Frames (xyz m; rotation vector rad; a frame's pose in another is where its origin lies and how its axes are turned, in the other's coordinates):
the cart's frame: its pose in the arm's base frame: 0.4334 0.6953 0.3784 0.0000 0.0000 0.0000
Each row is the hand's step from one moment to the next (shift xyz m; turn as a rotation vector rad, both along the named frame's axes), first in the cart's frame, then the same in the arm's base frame.
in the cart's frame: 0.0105 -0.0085 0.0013 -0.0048 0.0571 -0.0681
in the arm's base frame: 0.0105 -0.0085 0.0013 -0.0048 0.0571 -0.0681
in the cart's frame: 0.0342 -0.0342 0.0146 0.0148 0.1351 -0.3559
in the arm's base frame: 0.0342 -0.0342 0.0146 0.0148 0.1351 -0.3559
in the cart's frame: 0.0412 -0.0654 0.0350 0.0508 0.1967 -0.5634
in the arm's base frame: 0.0412 -0.0654 0.0350 0.0508 0.1967 -0.5634
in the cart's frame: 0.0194 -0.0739 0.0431 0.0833 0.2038 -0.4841
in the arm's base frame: 0.0194 -0.0739 0.0431 0.0833 0.2038 -0.4841
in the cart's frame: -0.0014 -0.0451 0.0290 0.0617 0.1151 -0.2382
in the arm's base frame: -0.0014 -0.0451 0.0290 0.0617 0.1151 -0.2382
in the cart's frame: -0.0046 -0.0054 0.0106 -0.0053 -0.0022 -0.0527
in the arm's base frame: -0.0046 -0.0054 0.0106 -0.0053 -0.0022 -0.0527
